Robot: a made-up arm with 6 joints.
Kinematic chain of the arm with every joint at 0, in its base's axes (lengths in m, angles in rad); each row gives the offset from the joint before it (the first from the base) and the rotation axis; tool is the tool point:
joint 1: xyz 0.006 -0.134 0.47 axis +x
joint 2: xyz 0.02 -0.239 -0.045 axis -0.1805 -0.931 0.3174
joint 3: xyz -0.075 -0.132 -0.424 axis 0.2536 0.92 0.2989
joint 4: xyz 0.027 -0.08 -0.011 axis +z
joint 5: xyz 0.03 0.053 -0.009 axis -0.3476 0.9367 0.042
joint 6: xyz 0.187 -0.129 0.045 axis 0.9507 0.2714 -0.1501
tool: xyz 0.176 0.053 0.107
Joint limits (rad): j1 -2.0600..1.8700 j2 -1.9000..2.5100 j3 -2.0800..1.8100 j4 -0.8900..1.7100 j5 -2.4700..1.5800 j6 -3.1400..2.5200
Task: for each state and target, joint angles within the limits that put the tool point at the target. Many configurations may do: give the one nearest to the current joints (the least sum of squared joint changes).
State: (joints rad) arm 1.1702 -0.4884 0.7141 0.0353 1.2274 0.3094
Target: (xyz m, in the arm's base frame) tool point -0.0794 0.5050 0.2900
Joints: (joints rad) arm 1.3602 -0.4726 0.5786 0.7688 0.6251 0.0797
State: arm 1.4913 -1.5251 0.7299 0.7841 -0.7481 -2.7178
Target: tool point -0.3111 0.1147 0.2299
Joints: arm 1.1074 -1.5197 0.5617 0.6213 -1.0222 -2.6841
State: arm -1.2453 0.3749 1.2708 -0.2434 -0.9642 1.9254
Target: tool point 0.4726 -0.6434 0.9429
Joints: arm -1.3130 0.2574 0.5808 0.0827 -1.1944 1.9708
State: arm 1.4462 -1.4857 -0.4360 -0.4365 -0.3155 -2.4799
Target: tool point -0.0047 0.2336 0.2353
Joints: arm 1.8343 -0.7955 -0.6634 0.2869 -0.5357 -2.2552
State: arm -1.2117 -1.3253 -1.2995 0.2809 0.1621 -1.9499
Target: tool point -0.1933 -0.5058 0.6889
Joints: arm -1.2182 -1.4047 -1.2030 0.2460 0.2979 -2.0107
